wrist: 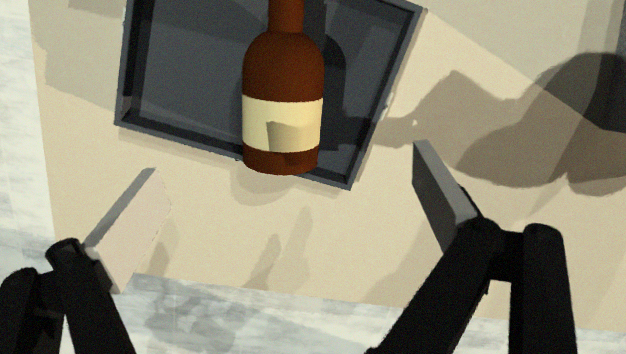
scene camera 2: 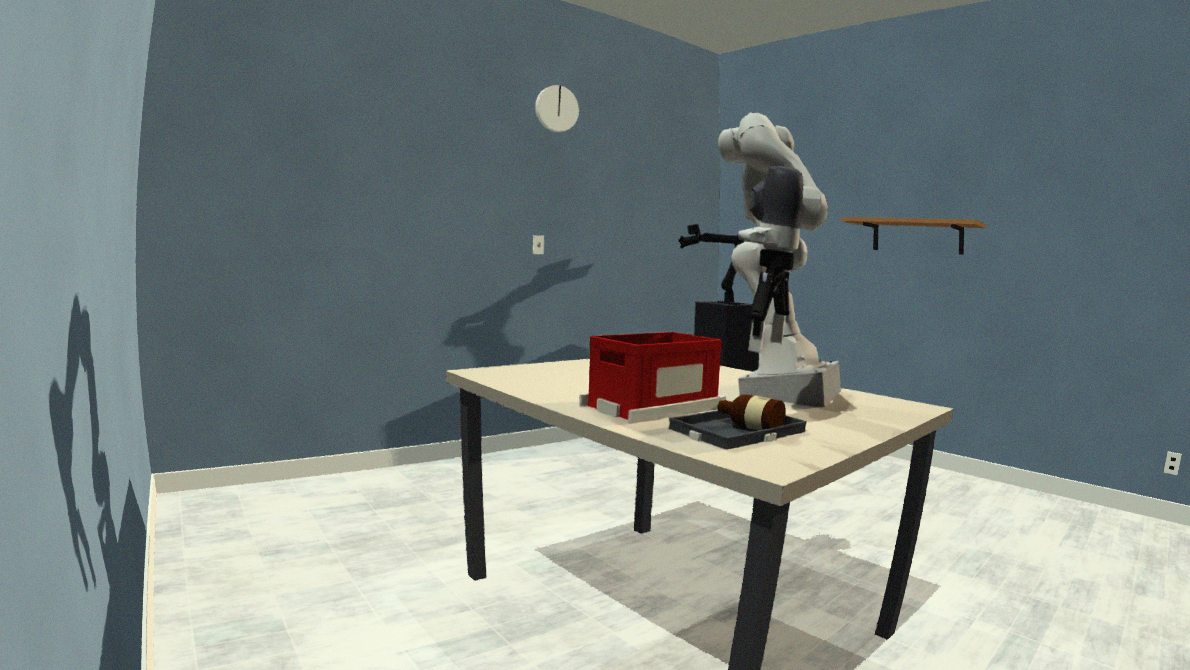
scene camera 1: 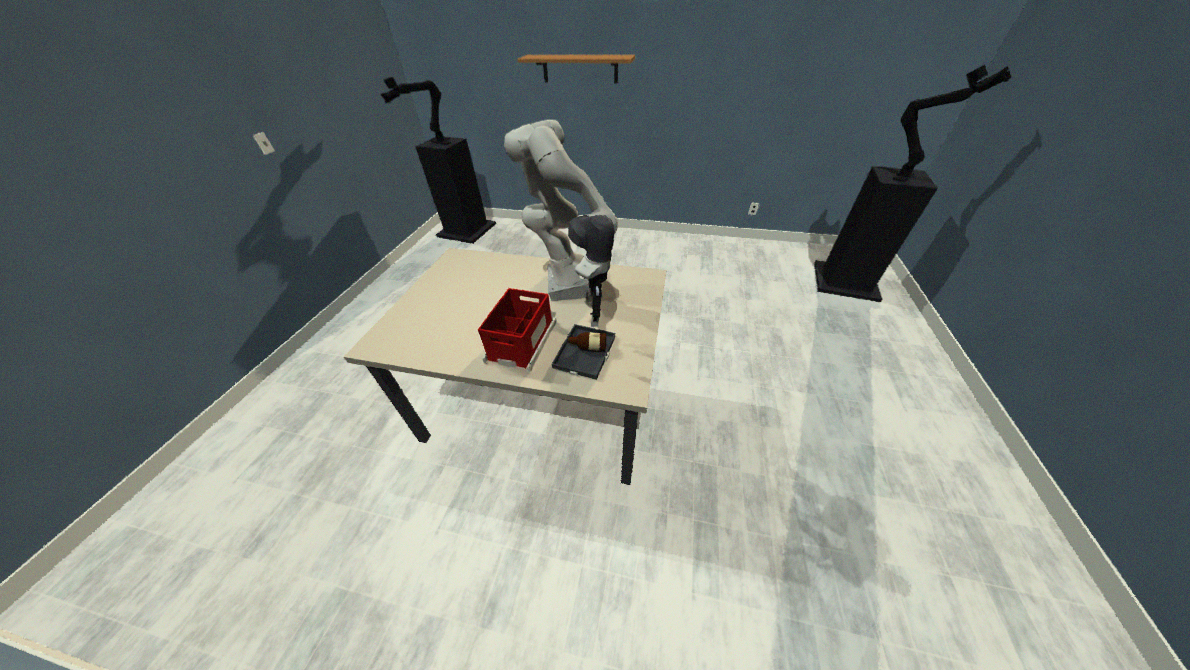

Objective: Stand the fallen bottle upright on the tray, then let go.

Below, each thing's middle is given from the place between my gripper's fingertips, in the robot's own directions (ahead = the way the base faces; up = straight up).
My hand is 15 cm above the brown bottle (scene camera 2: pixel 748 411), 2 cm to the left of it and 1 cm short of it. The rest, counted from my hand: pale rail (scene camera 2: pixel 677 409) (21 cm to the right, 17 cm below, 6 cm ahead).
